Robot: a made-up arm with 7 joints.
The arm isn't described. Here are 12 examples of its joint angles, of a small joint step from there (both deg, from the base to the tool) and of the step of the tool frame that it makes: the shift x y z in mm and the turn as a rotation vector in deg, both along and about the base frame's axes.
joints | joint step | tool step
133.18 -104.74 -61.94 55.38 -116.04 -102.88 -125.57 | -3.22 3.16 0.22 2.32 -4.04 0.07 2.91 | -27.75 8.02 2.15 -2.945 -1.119 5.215
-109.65 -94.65 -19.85 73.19 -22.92 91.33 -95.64 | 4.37 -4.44 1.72 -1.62 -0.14 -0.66 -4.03 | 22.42 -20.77 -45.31 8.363 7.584 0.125
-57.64 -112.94 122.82 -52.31 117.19 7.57 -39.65 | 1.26 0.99 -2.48 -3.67 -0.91 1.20 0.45 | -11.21 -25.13 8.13 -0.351 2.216 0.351
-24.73 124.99 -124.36 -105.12 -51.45 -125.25 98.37 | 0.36 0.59 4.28 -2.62 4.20 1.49 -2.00 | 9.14 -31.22 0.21 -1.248 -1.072 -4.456
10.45 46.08 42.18 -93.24 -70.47 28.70 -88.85 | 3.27 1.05 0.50 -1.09 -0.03 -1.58 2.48 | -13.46 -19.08 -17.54 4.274 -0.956 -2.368
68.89 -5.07 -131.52 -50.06 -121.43 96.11 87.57 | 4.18 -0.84 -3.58 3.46 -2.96 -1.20 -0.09 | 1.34 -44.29 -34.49 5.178 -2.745 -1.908
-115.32 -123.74 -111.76 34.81 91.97 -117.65 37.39 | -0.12 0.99 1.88 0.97 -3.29 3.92 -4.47 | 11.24 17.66 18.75 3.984 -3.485 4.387
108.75 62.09 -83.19 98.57 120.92 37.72 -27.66 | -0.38 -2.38 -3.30 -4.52 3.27 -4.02 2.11 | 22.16 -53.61 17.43 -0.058 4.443 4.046
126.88 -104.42 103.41 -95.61 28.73 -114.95 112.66 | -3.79 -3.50 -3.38 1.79 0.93 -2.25 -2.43 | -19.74 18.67 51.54 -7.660 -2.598 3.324
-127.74 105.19 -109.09 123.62 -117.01 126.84 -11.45 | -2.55 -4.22 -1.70 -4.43 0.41 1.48 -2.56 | -1.37 -9.15 -41.09 0.367 -0.874 0.062
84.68 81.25 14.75 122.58 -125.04 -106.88 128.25 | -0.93 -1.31 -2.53 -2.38 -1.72 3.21 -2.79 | 30.30 37.52 -23.98 0.830 0.166 -2.615
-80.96 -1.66 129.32 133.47 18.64 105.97 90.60 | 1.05 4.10 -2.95 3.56 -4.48 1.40 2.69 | -44.02 -46.56 -1.13 6.184 -2.893 4.632
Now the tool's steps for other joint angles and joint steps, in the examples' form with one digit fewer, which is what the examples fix.
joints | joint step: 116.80 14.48 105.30 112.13 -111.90 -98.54 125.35 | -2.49 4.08 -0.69 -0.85 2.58 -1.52 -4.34
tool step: -23.0 -48.6 44.9 -2.82 5.44 6.32
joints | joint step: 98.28 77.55 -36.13 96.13 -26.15 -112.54 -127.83 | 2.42 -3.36 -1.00 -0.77 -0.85 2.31 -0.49
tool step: 3.5 7.4 9.8 1.61 -0.28 -1.85
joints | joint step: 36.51 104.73 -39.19 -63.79 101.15 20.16 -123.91 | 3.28 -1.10 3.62 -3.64 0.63 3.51 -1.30
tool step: -36.1 39.0 -24.4 4.38 5.89 1.28
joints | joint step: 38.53 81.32 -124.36 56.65 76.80 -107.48 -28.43 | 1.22 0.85 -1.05 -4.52 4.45 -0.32 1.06
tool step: -6.9 -35.2 -3.6 4.89 3.59 0.01
